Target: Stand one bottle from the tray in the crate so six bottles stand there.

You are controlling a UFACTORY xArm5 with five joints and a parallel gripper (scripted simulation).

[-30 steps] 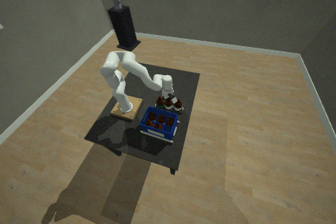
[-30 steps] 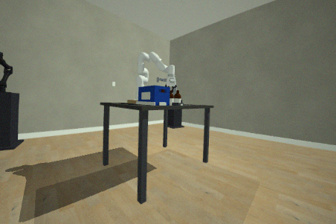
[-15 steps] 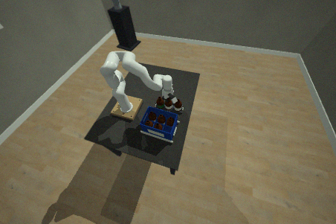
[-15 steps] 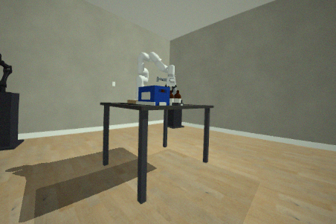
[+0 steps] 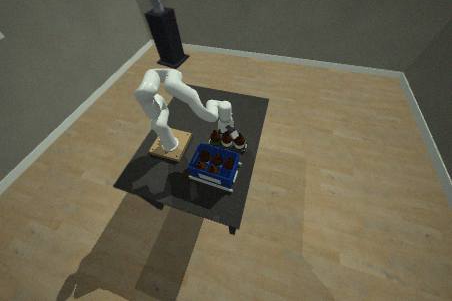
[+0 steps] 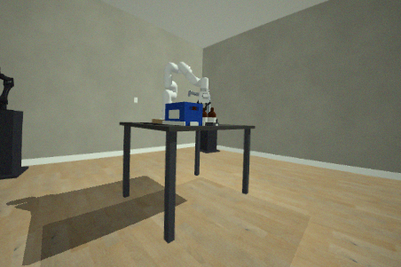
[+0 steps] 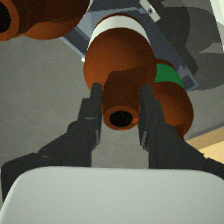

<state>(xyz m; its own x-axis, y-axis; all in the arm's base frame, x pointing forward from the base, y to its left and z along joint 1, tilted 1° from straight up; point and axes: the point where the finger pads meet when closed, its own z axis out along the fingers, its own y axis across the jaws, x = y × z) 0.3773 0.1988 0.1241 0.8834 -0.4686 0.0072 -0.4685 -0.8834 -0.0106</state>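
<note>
Now: hand 14 cm above the tray. From my hand the other things lie so: blue crate: 3 cm ahead, 23 cm to the right, 7 cm below.
</note>
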